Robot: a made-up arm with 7 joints. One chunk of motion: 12 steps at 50 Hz.
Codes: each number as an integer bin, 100 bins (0 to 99) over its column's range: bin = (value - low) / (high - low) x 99, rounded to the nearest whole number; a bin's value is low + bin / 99 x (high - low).
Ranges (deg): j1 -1.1..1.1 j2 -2..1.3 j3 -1..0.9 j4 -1.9..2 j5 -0.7..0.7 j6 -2.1..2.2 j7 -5.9..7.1
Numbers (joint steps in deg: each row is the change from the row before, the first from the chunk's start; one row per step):
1: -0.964 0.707 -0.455 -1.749 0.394 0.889 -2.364
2: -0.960 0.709 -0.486 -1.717 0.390 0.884 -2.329
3: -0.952 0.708 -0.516 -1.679 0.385 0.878 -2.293
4: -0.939 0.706 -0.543 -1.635 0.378 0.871 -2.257
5: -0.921 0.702 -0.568 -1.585 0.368 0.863 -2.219
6: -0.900 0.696 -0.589 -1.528 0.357 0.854 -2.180
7: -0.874 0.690 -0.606 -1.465 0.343 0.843 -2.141
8: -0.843 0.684 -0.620 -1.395 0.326 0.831 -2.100
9: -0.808 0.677 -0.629 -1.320 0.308 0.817 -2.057
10: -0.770 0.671 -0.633 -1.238 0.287 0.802 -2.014
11: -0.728 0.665 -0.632 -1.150 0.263 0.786 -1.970
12: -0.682 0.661 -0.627 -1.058 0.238 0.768 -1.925
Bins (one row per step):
1: 6 81 28 4 77 69 27
2: 6 81 27 5 77 69 27
3: 7 81 25 6 77 69 27
4: 7 81 24 7 76 68 28
5: 8 81 23 8 76 68 28
6: 9 81 21 9 75 68 28
7: 10 81 21 11 74 68 29
8: 12 81 20 13 73 67 29
9: 13 80 19 15 71 67 29
10: 15 80 19 17 70 67 30
11: 17 80 19 19 68 66 30
12: 19 80 19 21 66 66 30

